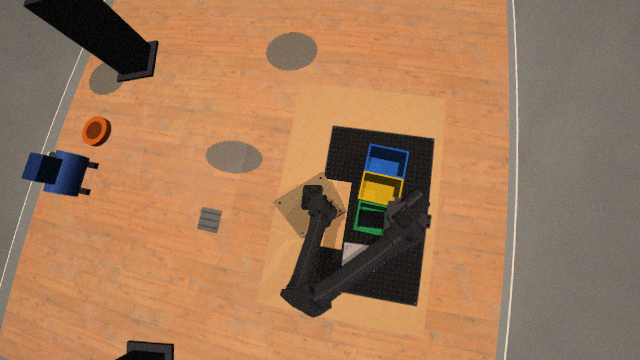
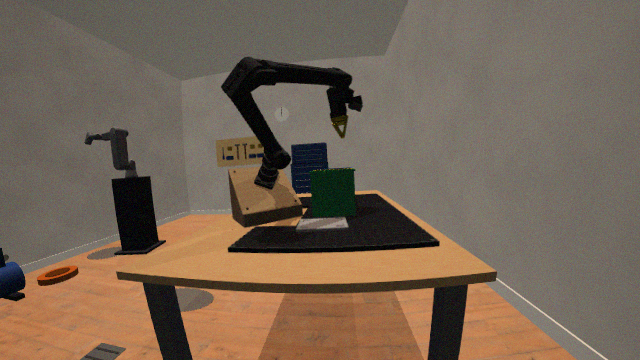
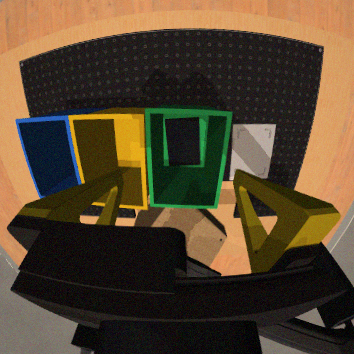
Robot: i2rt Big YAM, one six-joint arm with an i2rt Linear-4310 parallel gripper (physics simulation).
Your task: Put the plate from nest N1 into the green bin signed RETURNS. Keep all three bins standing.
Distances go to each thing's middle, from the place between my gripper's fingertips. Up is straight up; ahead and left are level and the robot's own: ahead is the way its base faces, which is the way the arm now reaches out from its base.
Labels:
I see my gripper 50 mm past the green bin point(image 2: 333, 191) and 220 mm above it. From my hand the other things lie so: yellow bin point(image 1: 375, 188): 20 mm behind, 130 mm to the left, 220 mm below; blue bin point(image 1: 383, 160): 20 mm ahead, 260 mm to the left, 220 mm below; black gridded plate point(image 3: 182, 134): 60 mm behind, 10 mm to the left, 300 mm below.

